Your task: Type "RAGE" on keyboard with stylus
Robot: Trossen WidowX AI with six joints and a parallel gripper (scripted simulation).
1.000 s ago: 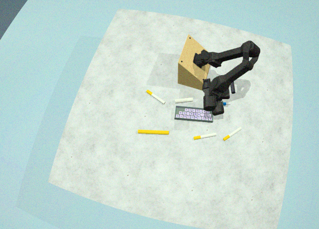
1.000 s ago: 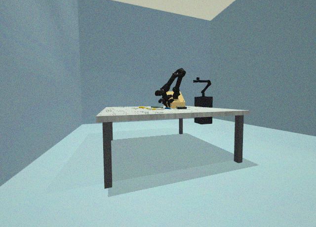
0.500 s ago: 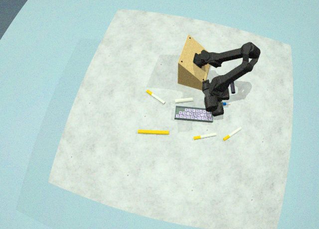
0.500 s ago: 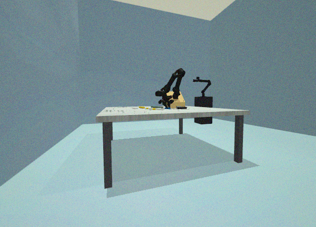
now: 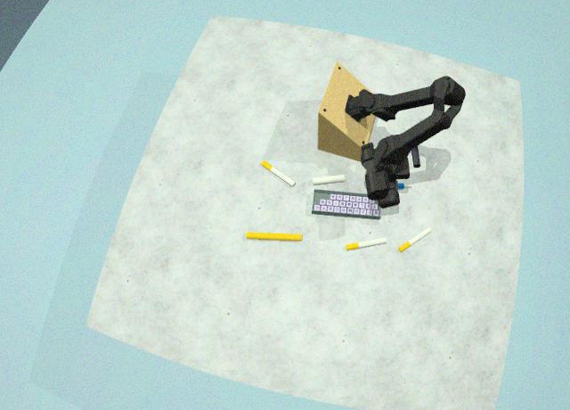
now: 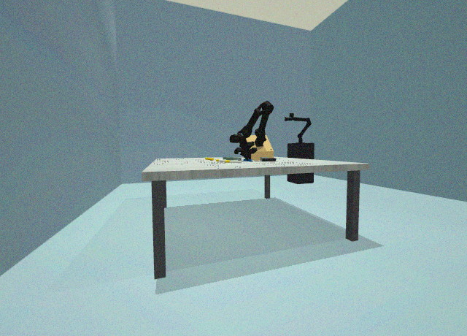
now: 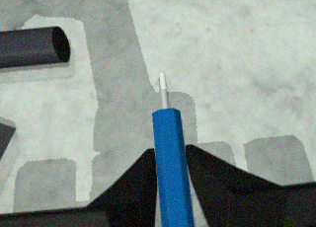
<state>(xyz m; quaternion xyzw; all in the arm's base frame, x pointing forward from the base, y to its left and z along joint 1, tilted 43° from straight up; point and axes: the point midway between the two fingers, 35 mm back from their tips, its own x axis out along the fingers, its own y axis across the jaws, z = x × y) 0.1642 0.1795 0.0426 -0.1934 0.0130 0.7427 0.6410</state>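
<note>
Right now my gripper tip is 4 cm short of the white cylinder and 21 cm to the left of it. From my gripper tip the other things lie so: blue stylus (1 cm to the left); dark cylinder (14 cm behind, 4 cm to the left); white stylus tip (1 cm behind, 4 cm to the left).
</note>
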